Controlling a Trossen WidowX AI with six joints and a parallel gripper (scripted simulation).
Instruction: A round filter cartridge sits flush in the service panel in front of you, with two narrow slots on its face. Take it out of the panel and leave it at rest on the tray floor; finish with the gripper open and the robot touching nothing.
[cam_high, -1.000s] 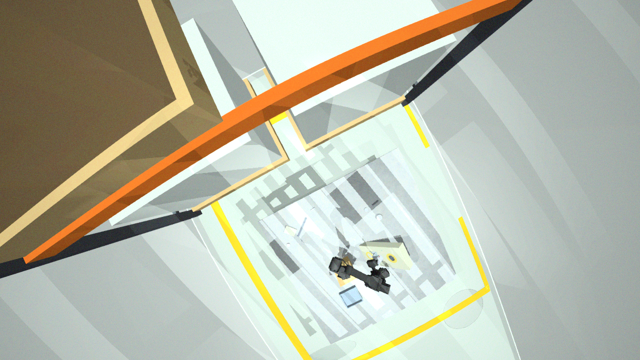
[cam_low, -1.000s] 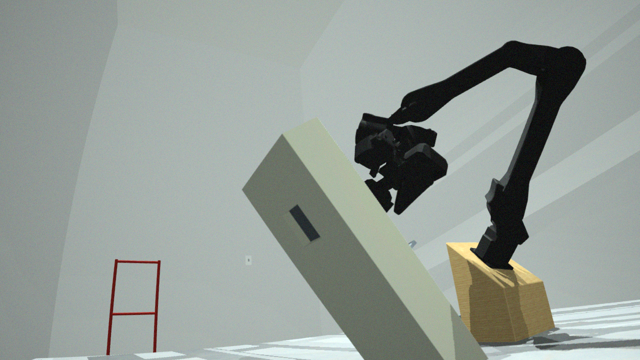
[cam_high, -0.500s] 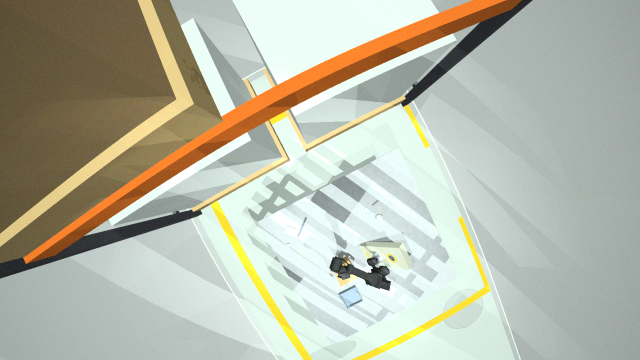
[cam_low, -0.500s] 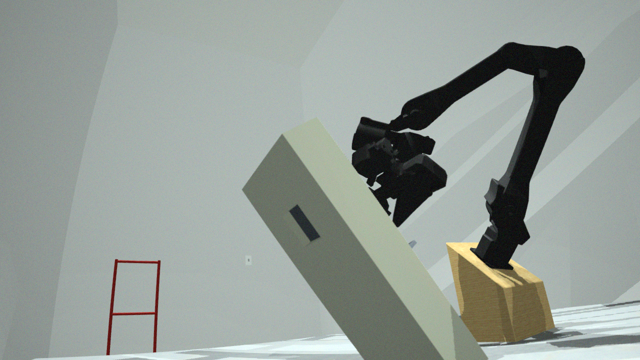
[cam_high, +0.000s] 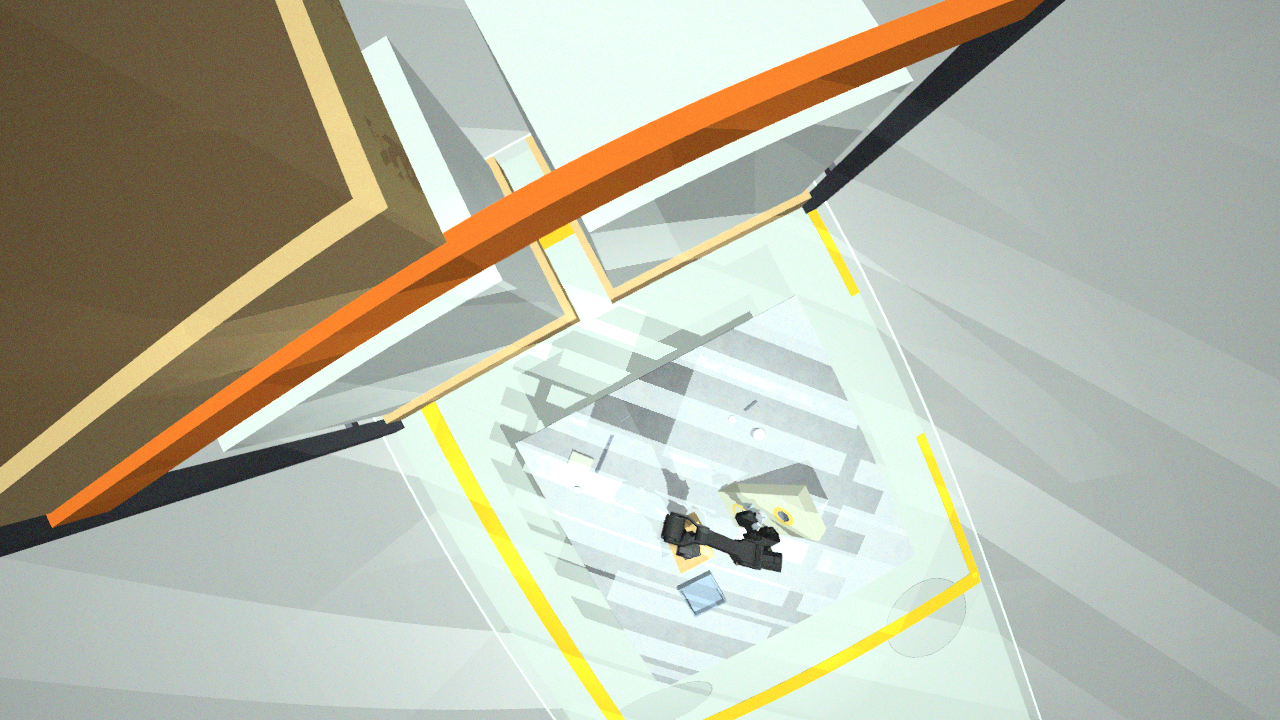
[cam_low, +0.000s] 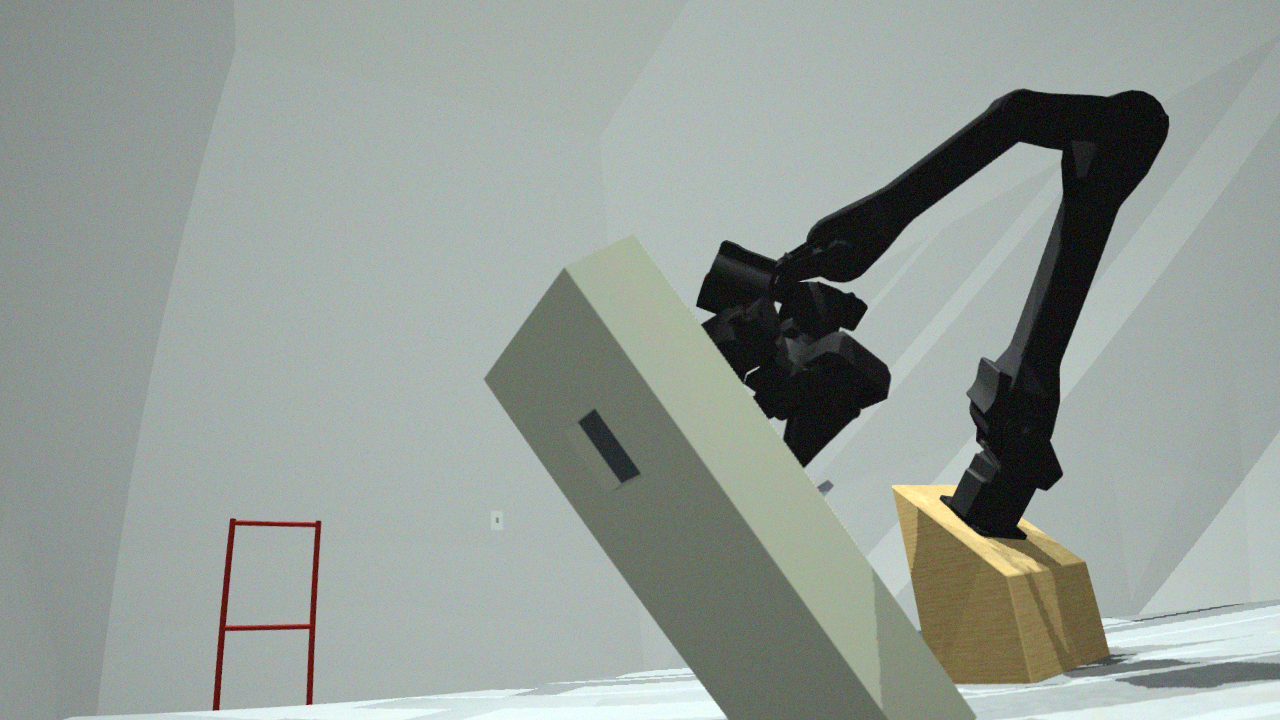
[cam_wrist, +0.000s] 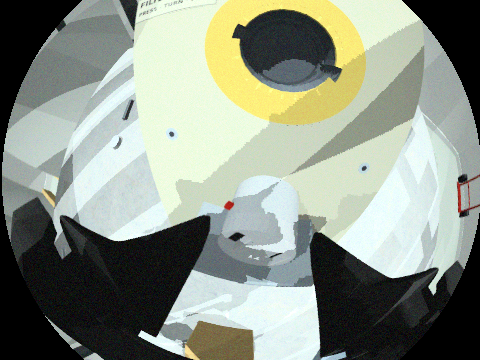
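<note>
My gripper tip is 1 cm above the round filter cartridge. From my gripper tip the other things lie so: service panel (5 cm ahead, 1 cm to the left, 3 cm below); then blue-grey tray (30 cm behind, 32 cm to the right, 16 cm below).
</note>
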